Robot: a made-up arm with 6 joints.
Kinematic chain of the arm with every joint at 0, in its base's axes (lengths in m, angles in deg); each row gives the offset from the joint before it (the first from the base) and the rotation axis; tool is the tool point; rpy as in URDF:
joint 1: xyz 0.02 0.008 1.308 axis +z
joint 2: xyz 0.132 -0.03 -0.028 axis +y
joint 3: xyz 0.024 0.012 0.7 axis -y
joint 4: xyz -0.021 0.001 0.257 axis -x
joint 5: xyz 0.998 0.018 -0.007 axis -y
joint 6: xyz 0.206 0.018 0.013 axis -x
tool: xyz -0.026 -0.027 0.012 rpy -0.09 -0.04 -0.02
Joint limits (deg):
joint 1: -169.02..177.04
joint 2: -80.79..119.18
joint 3: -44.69..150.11
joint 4: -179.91..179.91
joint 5: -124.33..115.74
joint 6: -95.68..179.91
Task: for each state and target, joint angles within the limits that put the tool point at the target. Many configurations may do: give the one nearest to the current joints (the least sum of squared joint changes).
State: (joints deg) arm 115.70 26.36 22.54 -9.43 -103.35 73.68
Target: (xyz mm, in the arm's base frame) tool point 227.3 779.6 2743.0
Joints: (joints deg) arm 73.30 0.33 46.60 -0.32 -98.31 72.06
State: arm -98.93 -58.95 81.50 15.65 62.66 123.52
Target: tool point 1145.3 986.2 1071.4
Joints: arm -135.33 -70.76 112.64 18.31 75.76 122.07
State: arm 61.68 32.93 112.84 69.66 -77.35 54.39
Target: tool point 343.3 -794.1 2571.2
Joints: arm 100.17 -8.47 127.97 76.57 -75.76 53.60
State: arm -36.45 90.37 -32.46 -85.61 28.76 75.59
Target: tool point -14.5 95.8 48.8
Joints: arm -61.52 119.18 -28.60 -76.80 -16.73 81.25
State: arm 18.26 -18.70 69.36 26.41 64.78 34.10
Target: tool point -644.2 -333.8 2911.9
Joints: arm 31.01 -28.66 71.23 20.15 41.17 31.76
